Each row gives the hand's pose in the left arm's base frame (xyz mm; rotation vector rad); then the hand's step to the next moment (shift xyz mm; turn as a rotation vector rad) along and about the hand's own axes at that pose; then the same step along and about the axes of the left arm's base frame.
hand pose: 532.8 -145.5 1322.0 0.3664 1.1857 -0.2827
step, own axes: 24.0 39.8 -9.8 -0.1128 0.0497 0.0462
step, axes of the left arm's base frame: 16.2 39.7 -20.5 0.0193 0.0282 0.1271
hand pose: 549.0 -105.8 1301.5 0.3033 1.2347 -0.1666
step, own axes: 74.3 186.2 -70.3 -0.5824 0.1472 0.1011
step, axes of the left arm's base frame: 14.3 201.6 -65.5 -0.0556 0.0852 0.6006
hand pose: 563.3 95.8 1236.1 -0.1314 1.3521 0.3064
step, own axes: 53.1 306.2 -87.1 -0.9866 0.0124 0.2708
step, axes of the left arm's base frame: -161.3 275.9 -45.2 0.0684 -0.0547 1.0194
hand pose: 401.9 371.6 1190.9 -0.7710 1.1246 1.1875
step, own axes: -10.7 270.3 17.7 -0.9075 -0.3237 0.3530
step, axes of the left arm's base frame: -256.4 78.5 39.8 0.4135 -0.0362 0.9384
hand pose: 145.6 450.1 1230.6 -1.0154 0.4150 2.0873
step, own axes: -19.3 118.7 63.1 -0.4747 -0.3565 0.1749
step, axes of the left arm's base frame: -115.2 -51.4 50.3 0.3626 0.0982 0.4918
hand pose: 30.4 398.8 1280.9 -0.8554 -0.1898 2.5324
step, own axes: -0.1 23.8 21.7 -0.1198 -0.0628 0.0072
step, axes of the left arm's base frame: -22.0 -20.8 11.0 0.1035 0.0001 0.0874
